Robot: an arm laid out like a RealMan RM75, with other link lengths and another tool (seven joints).
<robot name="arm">
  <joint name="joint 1" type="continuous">
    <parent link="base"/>
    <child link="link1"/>
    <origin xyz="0 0 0.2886"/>
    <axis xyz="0 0 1"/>
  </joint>
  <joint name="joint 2" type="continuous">
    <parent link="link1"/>
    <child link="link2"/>
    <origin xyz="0 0 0"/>
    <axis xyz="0 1 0"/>
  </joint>
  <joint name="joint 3" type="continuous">
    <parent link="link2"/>
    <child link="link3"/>
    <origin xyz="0 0 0.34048"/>
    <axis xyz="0 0 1"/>
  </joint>
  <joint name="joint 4" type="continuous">
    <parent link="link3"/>
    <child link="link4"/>
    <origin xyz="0 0 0"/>
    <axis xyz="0 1 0"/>
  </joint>
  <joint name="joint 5" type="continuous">
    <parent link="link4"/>
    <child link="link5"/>
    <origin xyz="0 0 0.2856"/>
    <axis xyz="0 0 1"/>
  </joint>
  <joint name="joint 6" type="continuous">
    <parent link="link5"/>
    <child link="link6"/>
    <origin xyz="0 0 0"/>
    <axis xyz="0 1 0"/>
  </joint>
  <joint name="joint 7" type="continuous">
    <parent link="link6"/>
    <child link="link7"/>
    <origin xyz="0 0 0.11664"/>
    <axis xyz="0 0 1"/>
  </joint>
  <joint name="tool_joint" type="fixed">
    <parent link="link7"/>
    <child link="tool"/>
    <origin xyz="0.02 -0.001 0.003" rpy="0 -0.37 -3.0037"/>
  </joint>
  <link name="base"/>
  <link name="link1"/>
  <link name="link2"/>
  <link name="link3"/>
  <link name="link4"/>
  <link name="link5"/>
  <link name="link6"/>
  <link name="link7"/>
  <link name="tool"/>
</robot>
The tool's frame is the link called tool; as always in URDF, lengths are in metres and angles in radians. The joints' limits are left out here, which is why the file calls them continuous.
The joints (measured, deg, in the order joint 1, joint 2, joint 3, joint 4, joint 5, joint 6, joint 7), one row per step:
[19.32 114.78 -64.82 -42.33 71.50 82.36 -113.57]
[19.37 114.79 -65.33 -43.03 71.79 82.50 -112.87]
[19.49 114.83 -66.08 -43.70 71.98 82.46 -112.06]
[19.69 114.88 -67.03 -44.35 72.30 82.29 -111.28]
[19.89 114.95 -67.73 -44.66 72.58 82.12 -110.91]
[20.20 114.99 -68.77 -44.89 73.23 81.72 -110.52]
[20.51 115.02 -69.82 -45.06 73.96 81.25 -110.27]
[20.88 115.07 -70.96 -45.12 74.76 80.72 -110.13]
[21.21 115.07 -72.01 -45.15 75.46 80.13 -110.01]
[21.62 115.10 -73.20 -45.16 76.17 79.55 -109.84]
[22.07 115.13 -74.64 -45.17 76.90 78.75 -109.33]
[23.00 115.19 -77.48 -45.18 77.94 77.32 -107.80]
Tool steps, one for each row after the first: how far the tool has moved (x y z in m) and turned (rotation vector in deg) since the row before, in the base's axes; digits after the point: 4 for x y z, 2 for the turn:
[-0.0039 0.0021 0.0004 -0.18 0.14 0.19]
[-0.0044 0.0024 -0.0008 -0.34 -0.05 0.19]
[-0.0053 0.0030 -0.0016 -0.35 -0.05 0.33]
[-0.0039 0.0021 -0.0019 -0.26 0.01 0.34]
[-0.0051 0.0031 -0.0029 -0.21 0.12 0.42]
[-0.0049 0.0030 -0.0030 -0.13 0.13 0.48]
[-0.0052 0.0031 -0.0038 -0.17 0.16 0.56]
[-0.0043 0.0028 -0.0031 -0.08 0.03 0.46]
[-0.0051 0.0029 -0.0040 -0.24 0.04 0.53]
[-0.0055 0.0030 -0.0048 -0.33 -0.06 0.28]
[-0.0104 0.0048 -0.0097 -1.05 -0.34 0.16]

